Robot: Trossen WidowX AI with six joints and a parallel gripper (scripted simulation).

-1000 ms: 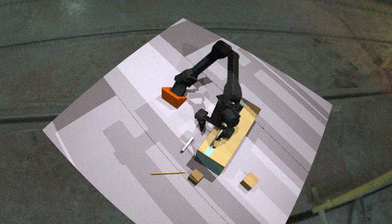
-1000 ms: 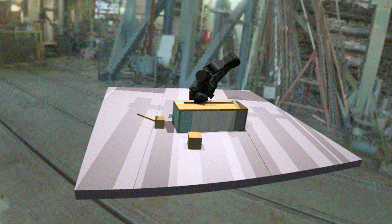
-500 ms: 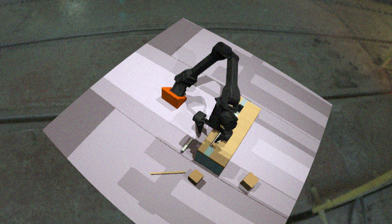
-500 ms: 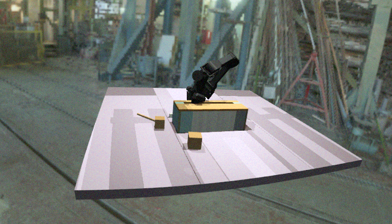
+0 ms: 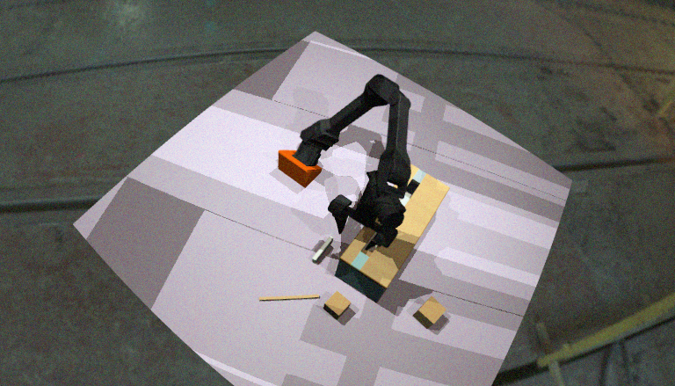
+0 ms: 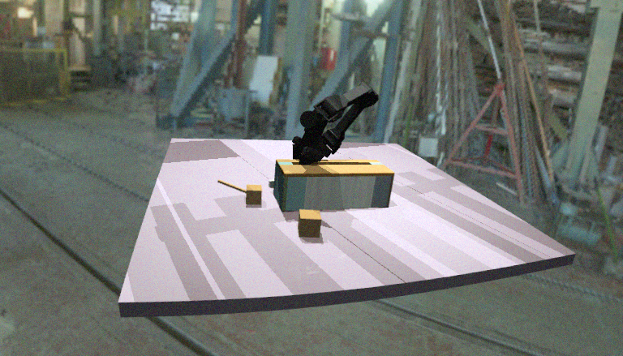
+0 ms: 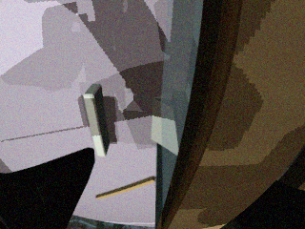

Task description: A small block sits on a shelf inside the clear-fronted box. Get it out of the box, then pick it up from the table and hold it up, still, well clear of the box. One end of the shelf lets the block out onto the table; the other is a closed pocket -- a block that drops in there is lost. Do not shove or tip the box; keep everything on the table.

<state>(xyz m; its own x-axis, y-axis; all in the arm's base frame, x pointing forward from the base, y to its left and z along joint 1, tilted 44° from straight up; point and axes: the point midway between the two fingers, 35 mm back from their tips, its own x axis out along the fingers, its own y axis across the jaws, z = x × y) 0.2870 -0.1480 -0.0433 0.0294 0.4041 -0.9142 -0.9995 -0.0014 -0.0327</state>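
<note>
My gripper tip is now 60 mm short of the tan block and 10 mm to the left of it. Round my gripper tip: long box: 30 mm ahead, 120 mm to the left, 30 mm below; then thin stick: 50 mm behind, 210 mm to the right, 80 mm below.
</note>
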